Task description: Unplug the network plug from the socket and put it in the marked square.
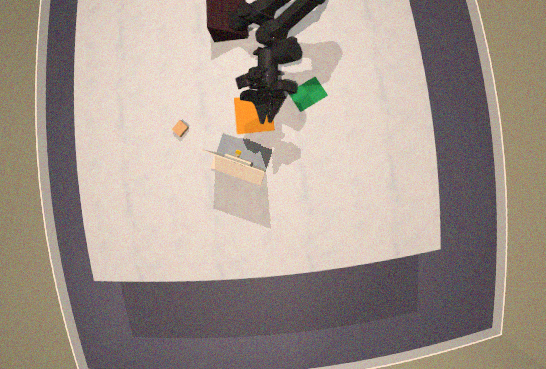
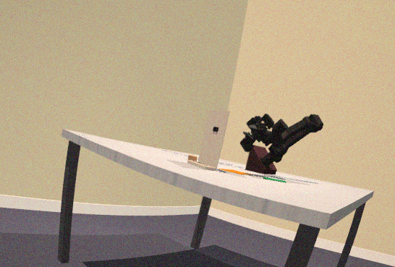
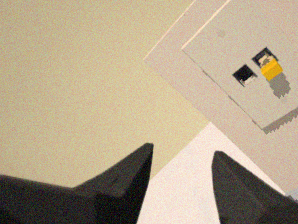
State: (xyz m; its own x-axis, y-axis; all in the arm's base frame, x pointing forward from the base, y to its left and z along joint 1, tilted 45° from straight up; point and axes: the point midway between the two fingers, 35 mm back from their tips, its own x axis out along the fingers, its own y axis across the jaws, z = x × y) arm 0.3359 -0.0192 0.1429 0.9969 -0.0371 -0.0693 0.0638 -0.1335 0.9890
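Now: the network plug 8 cm ahead of my gripper tip, 8 cm to the right of it and 3 cm below it. Round my gripper tip: panel 10 cm ahead, 9 cm to the right, 8 cm below; then orange marked square 6 cm behind, 4 cm to the right, 19 cm below.
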